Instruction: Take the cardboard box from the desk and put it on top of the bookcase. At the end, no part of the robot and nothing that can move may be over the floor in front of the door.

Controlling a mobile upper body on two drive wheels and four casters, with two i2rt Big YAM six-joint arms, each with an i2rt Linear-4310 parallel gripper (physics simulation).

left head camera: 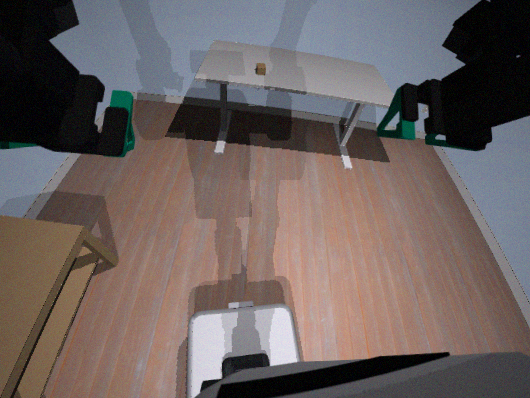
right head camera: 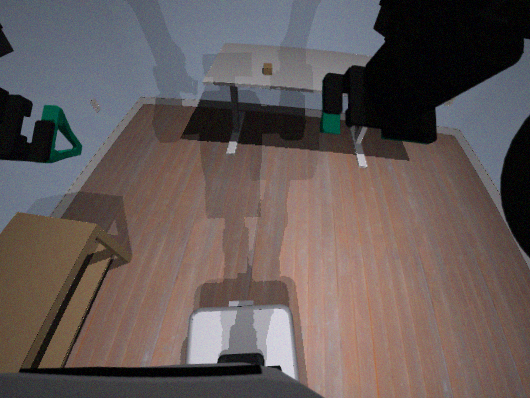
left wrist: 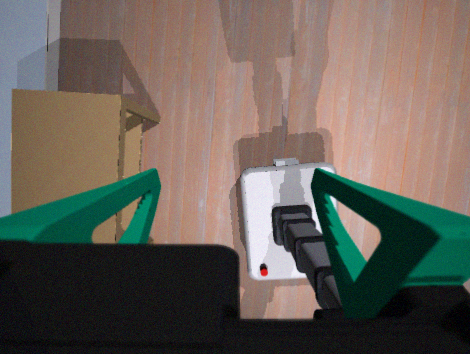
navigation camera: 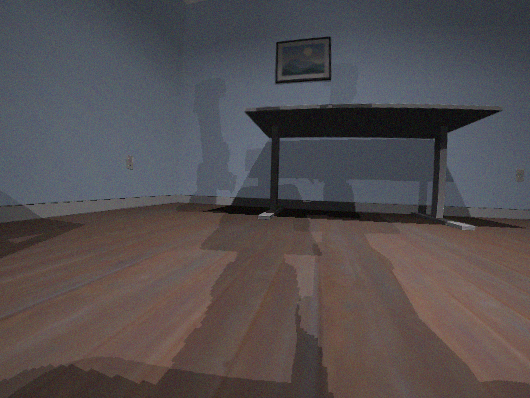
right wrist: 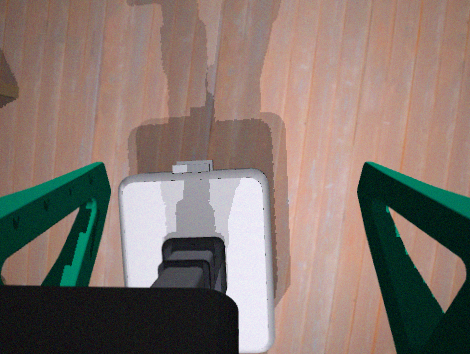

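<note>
The small brown cardboard box sits on the pale desk, left of its middle, against the far wall. A tan wooden unit with an open shelf side, seemingly the bookcase, stands at the left. My left gripper is open and empty, high above the floor. My right gripper is open and empty too. Both are far in front of the desk. The door does not show.
My white base stands on the wood floor, to the right of the tan unit. The desk's legs end in white feet. A framed picture hangs above the desk.
</note>
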